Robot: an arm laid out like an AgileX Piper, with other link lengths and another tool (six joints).
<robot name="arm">
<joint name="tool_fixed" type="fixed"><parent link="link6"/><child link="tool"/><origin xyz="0.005 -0.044 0.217" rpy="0.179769 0 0.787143"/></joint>
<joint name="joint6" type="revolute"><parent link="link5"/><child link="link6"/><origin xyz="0 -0.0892 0" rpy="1.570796 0 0"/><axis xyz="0 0 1"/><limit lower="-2.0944" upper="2.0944"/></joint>
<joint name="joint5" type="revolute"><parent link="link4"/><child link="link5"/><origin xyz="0 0 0" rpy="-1.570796 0 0"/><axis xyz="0 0 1"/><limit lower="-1.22" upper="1.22"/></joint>
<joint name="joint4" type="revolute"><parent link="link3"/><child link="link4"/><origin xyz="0.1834 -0.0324 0" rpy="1.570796 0 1.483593"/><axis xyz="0 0 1"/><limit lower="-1.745" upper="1.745"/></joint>
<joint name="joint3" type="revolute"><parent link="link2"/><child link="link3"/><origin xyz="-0.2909 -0.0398 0" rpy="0 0 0"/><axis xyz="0 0 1"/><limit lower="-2.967" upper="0"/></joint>
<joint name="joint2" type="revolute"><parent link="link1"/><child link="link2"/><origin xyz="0 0 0" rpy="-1.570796 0 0"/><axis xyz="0 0 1"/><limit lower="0" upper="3.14"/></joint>
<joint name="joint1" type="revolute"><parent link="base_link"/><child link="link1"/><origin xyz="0 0 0.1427" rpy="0 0 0"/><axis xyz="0 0 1"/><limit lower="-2.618" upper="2.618"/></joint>
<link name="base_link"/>
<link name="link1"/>
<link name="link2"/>
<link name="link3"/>
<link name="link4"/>
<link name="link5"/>
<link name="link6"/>
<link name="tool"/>
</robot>
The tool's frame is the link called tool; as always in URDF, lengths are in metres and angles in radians.
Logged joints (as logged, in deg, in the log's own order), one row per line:
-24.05 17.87 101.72 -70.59 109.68 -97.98
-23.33 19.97 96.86 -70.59 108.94 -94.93
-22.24 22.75 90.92 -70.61 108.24 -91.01
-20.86 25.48 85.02 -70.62 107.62 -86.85
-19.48 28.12 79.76 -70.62 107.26 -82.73
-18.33 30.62 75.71 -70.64 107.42 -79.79
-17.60 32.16 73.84 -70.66 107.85 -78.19
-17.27 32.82 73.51 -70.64 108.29 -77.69
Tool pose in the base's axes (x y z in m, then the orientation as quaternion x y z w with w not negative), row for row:
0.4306 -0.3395 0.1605 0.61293 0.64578 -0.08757 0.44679
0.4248 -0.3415 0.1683 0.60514 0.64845 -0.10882 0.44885
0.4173 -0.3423 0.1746 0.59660 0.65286 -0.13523 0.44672
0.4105 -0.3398 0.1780 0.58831 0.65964 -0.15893 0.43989
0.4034 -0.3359 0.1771 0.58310 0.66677 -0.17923 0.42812
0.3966 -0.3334 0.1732 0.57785 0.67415 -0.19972 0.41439
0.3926 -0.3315 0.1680 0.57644 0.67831 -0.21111 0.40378
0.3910 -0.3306 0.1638 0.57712 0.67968 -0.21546 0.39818
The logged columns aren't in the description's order. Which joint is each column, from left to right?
Columns, left to right: joint1, joint5, joint6, joint3, joint2, joint4.
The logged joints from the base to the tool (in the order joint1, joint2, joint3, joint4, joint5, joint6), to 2 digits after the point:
-24.05 109.68 -70.59 -97.98 17.87 101.72
-23.33 108.94 -70.59 -94.93 19.97 96.86
-22.24 108.24 -70.61 -91.01 22.75 90.92
-20.86 107.62 -70.62 -86.85 25.48 85.02
-19.48 107.26 -70.62 -82.73 28.12 79.76
-18.33 107.42 -70.64 -79.79 30.62 75.71
-17.60 107.85 -70.66 -78.19 32.16 73.84
-17.27 108.29 -70.64 -77.69 32.82 73.51

